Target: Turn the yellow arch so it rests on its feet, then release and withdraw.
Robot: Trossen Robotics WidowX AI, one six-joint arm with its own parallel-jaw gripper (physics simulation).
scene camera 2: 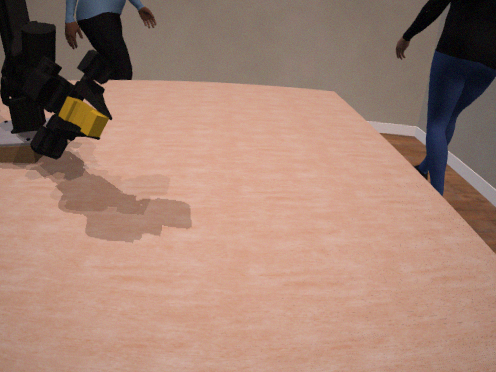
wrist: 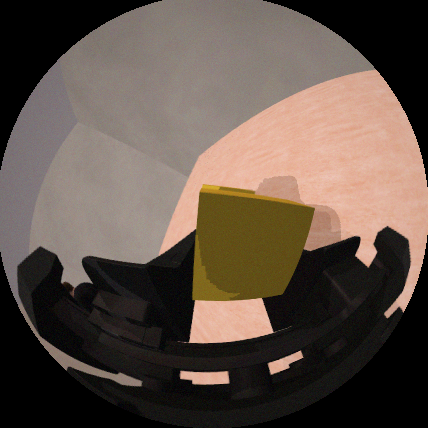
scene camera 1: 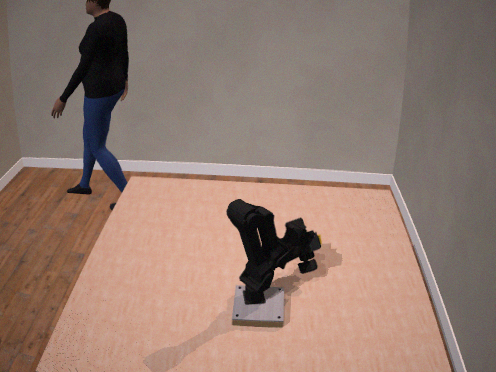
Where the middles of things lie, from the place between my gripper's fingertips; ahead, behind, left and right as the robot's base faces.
My hand is 3 cm past the yellow arch (scene camera 2: pixel 92 123) and 2 cm below it.
